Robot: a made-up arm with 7 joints. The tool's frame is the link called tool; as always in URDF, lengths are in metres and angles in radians.
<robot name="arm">
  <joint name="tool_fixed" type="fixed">
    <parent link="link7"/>
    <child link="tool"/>
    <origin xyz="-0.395 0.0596 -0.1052"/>
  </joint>
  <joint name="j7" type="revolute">
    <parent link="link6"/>
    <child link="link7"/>
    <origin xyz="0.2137 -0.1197 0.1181"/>
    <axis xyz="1 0 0"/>
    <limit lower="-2.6" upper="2.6" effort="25" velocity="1.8"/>
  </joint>
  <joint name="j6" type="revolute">
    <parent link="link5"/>
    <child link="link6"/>
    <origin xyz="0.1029 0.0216 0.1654"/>
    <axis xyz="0 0 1"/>
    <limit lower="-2.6" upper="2.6" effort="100" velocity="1.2"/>
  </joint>
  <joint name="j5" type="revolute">
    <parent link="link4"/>
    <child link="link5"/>
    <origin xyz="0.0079 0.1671 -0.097"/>
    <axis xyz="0 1 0"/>
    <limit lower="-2.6" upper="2.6" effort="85" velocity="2.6"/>
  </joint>
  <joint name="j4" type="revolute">
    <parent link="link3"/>
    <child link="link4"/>
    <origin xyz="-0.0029 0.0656 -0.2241"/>
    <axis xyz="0 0 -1"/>
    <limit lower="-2.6" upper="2.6" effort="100" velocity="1.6"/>
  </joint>
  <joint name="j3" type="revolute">
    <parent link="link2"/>
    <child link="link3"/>
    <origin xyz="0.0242 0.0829 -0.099"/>
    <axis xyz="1 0 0"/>
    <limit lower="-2.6" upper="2.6" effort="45" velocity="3.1"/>
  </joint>
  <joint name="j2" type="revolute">
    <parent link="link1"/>
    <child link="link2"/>
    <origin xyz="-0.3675 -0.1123 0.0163"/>
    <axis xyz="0 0 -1"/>
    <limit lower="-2.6" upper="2.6" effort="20" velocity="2.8"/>
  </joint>
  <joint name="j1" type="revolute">
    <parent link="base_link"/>
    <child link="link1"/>
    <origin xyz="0 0 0.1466"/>
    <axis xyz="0 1 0"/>
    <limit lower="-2.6" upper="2.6" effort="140" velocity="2.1"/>
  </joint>
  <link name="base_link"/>
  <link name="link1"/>
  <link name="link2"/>
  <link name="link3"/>
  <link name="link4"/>
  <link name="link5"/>
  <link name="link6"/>
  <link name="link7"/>
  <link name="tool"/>
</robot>
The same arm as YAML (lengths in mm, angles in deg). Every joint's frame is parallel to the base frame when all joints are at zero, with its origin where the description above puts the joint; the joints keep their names.
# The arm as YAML. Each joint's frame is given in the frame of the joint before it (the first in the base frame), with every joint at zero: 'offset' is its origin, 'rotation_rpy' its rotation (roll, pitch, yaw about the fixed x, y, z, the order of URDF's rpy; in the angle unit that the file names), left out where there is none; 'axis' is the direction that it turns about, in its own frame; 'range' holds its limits. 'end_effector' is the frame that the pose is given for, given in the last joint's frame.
length_unit: mm
angle_unit: deg
chain:
  - id: j1
    offset: [0.0, 0.0, 146.6]
    axis: [0.0, 1.0, 0.0]
    range: [-148.97, 148.97]
  - id: j2
    offset: [-367.5, -112.3, 16.3]
    axis: [0.0, 0.0, -1.0]
    range: [-148.97, 148.97]
  - id: j3
    offset: [24.2, 82.9, -99.0]
    axis: [1.0, 0.0, 0.0]
    range: [-148.97, 148.97]
  - id: j4
    offset: [-2.9, 65.6, -224.1]
    axis: [0.0, 0.0, -1.0]
    range: [-148.97, 148.97]
  - id: j5
    offset: [7.9, 167.1, -97.0]
    axis: [0.0, 1.0, 0.0]
    range: [-148.97, 148.97]
  - id: j6
    offset: [102.9, 21.6, 165.4]
    axis: [0.0, 0.0, 1.0]
    range: [-148.97, 148.97]
  - id: j7
    offset: [213.7, -119.7, 118.1]
    axis: [1.0, 0.0, 0.0]
    range: [-148.97, 148.97]
end_effector:
  offset: [-395.0, 59.6, -105.2]

